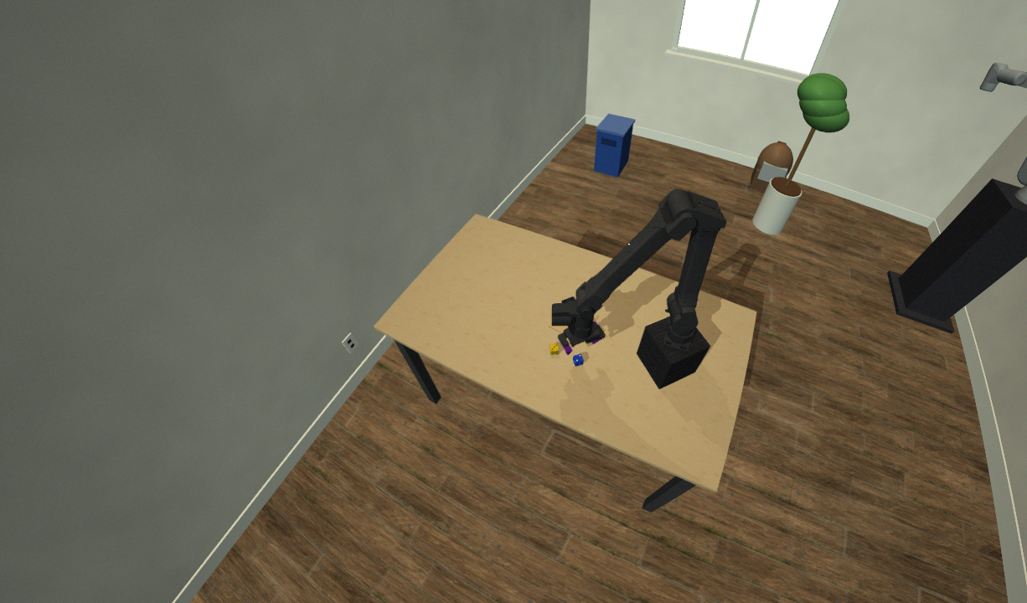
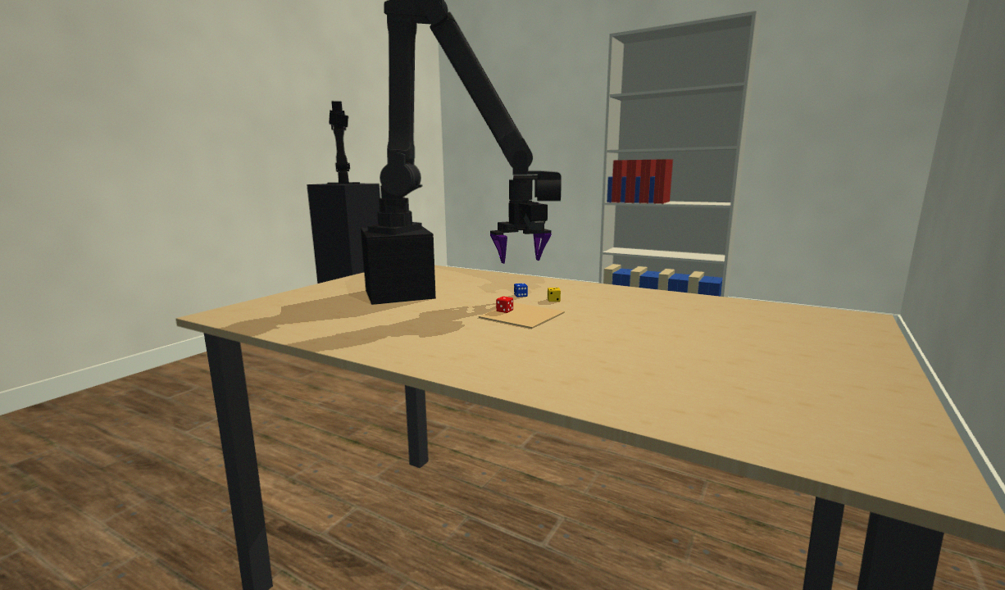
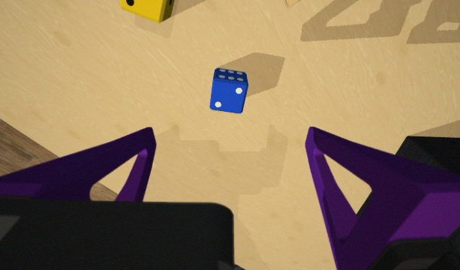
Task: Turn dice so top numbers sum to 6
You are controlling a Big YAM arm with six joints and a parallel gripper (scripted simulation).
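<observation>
Right now my hand is 8 cm above the blue die. Round my hand: red die: 15 cm to the right, 8 cm below, 3 cm ahead; then yellow die: 9 cm ahead, 8 cm below; then tan mat: 16 cm to the right, 10 cm below, 8 cm ahead.
</observation>
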